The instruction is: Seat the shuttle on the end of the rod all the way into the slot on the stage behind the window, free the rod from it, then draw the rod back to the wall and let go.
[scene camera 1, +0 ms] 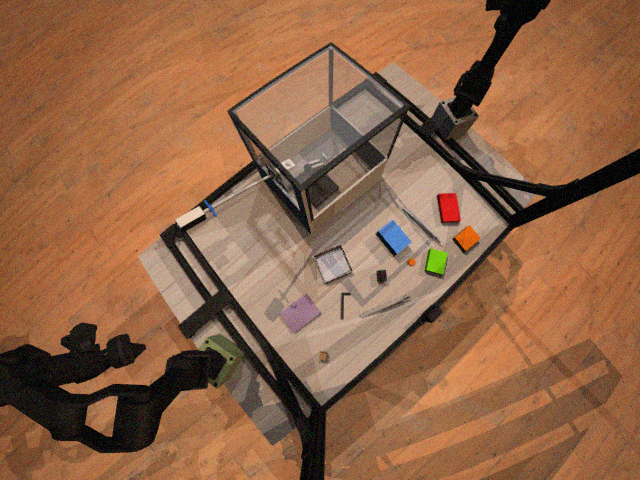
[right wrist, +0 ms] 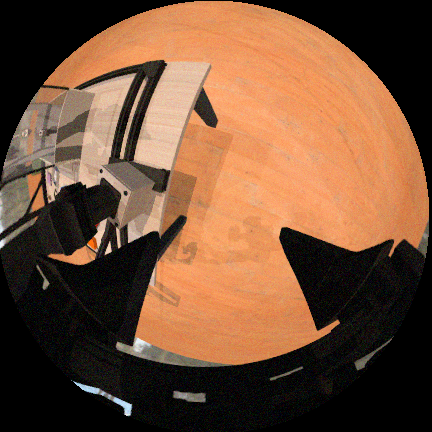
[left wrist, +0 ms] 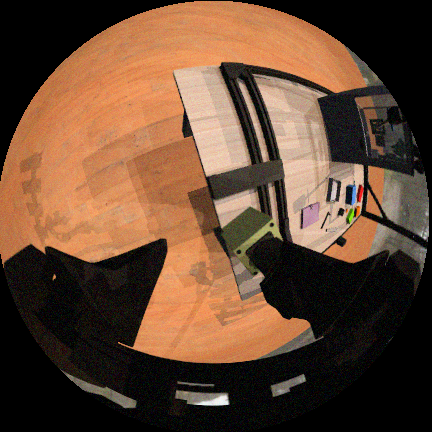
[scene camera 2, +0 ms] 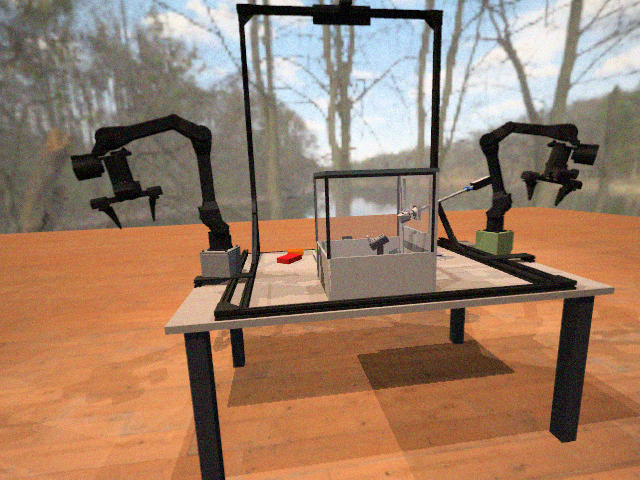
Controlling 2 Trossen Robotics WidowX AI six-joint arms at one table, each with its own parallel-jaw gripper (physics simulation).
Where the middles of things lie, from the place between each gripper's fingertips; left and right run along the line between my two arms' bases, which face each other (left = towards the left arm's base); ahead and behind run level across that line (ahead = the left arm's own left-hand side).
I see my right gripper 13 cm short of the glass-walled box (scene camera 1: 325,128), 70 cm to the right of it and 4 cm above it. Also, from my right hand: framed tile (scene camera 1: 333,263) (10 cm behind, 88 cm to the left, 20 cm below); then thin rod (scene camera 1: 185,222) (16 cm ahead, 94 cm to the left, 5 cm above).
My left gripper is now 450 mm to the left of the thin rod, 80 mm short of it and 50 mm below it. Round my left hand: framed tile: 520 mm to the right, 200 mm below, 170 mm behind; glass-walled box: 700 mm to the right, 60 mm ahead, 40 mm below.
